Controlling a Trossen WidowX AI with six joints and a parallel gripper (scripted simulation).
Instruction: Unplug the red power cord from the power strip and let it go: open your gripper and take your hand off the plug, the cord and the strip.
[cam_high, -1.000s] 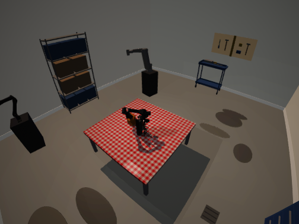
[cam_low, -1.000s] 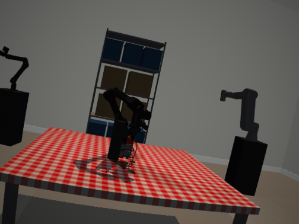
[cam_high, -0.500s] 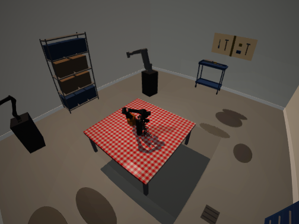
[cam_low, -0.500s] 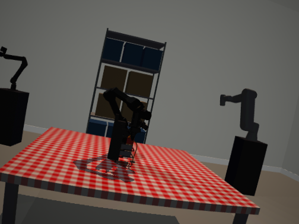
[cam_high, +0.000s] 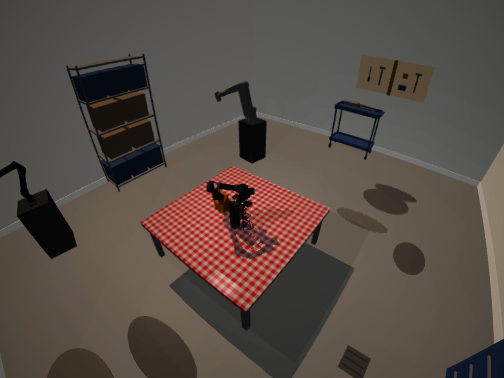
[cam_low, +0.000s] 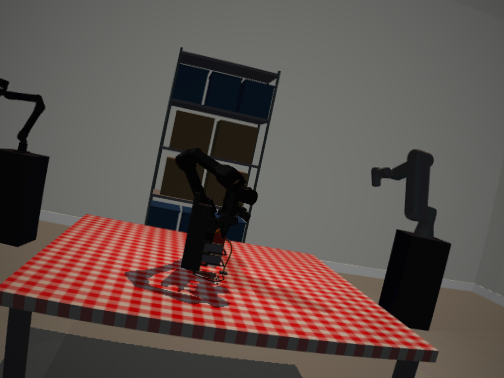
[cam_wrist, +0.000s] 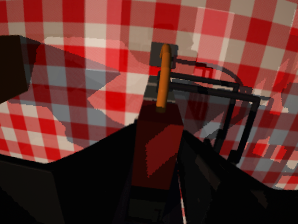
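The red plug lies 10 mm ahead of my gripper tip and 30 mm to the right of it.
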